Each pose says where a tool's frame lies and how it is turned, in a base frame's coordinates. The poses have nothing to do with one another.
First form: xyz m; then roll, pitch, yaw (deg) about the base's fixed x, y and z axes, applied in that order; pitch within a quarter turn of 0, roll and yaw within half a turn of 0.
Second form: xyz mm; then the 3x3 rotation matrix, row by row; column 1 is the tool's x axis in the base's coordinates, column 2 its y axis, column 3 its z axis. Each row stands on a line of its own. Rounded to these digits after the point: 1 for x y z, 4 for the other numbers.
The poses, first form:
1: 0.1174 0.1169 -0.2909 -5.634 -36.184 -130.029
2: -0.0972 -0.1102 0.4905 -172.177 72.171 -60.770
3: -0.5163 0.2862 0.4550 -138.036 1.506 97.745
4: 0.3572 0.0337 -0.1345 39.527 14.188 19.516
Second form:
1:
117.4 116.9 -290.9
-0.5191 0.7247 0.4531
-0.6180 -0.6844 0.3867
0.5904 -0.0792 0.8032

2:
-97.2 -110.2 490.5
0.1495 -0.9278 -0.3418
-0.2672 -0.3707 0.8895
-0.9520 -0.0417 -0.3033

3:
-516.3 286.2 455.0
-0.1347 0.7392 -0.6599
0.9905 0.0828 -0.1095
-0.0263 -0.6684 -0.7433

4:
357.2 33.7 -134.5
0.9138 -0.1106 0.3908
0.3239 0.7791 -0.5367
-0.2451 0.6170 0.7478

